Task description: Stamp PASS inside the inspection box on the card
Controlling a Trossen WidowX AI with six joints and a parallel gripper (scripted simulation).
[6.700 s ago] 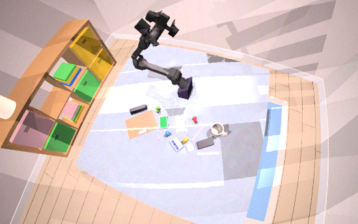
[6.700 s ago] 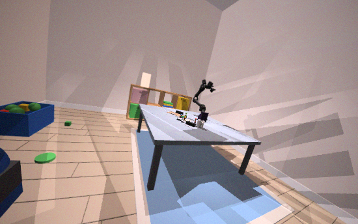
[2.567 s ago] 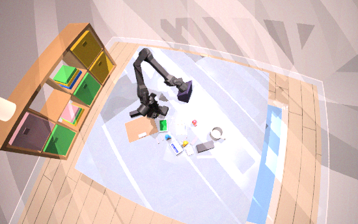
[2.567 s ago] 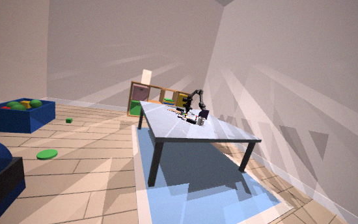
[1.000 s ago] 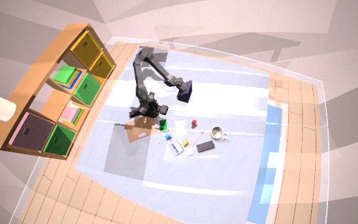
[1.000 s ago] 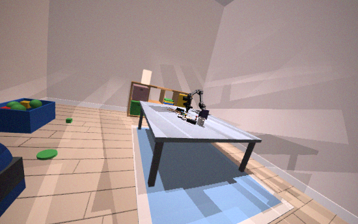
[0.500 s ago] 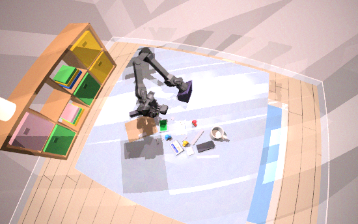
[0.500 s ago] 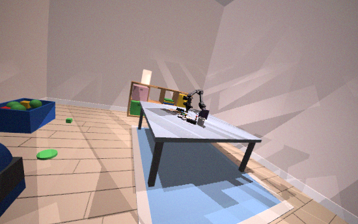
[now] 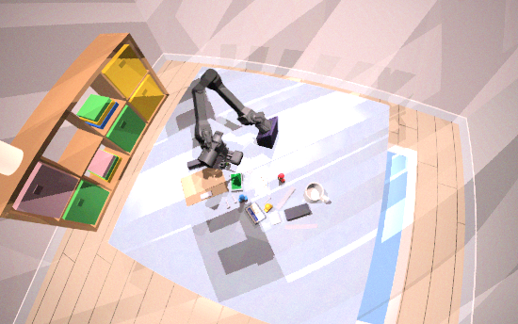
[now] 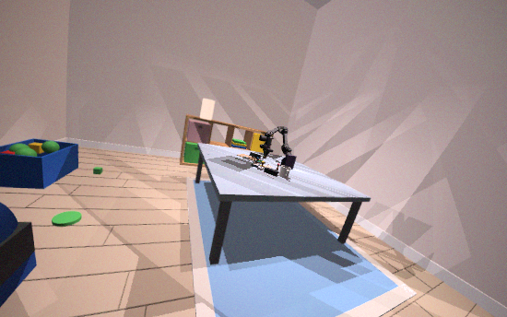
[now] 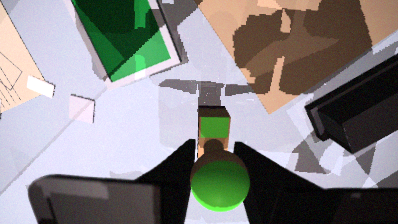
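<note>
The green ink pad lies 8 cm ahead of my gripper tip, 6 cm to the left of it and 5 cm below it. Also, from my gripper tip: dark bar 2 cm ahead, 16 cm to the right, 4 cm below; then white lined card 7 cm ahead, 19 cm to the left, 6 cm below; then blue stamp 17 cm ahead, 11 cm to the left, 4 cm below.
</note>
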